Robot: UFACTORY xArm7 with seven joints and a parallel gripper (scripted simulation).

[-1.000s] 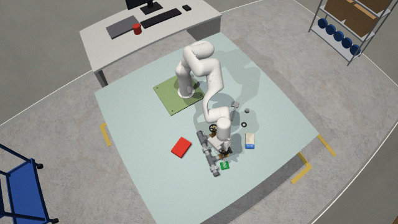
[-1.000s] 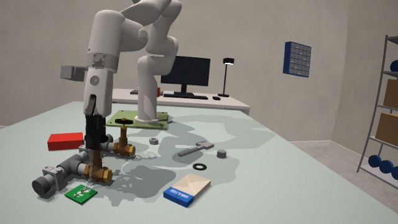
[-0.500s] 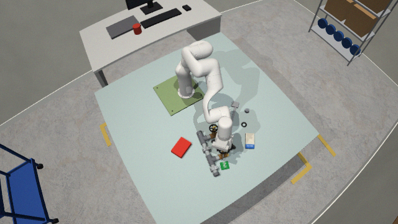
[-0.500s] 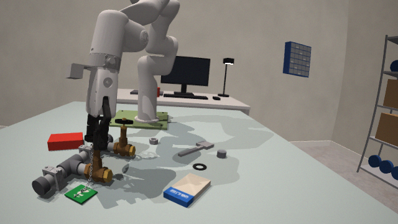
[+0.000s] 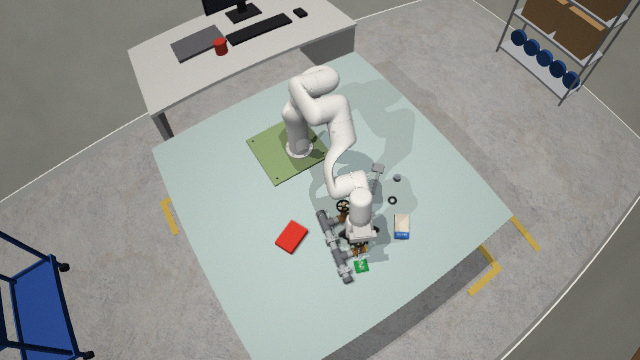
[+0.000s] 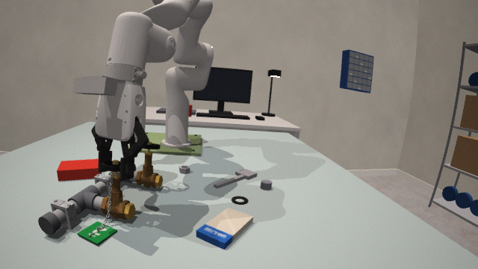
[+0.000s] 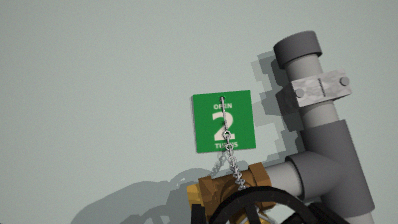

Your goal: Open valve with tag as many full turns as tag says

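Right now my hand is 10 cm above the green tag, 8 cm short of it and 2 cm to the left of it. The rest, counted from my hand: box (22 cm to the left, 10 cm below, 1 cm ahead); then nut (28 cm behind, 10 cm to the left, 10 cm below); then red block (20 cm to the right, 17 cm behind, 9 cm below).
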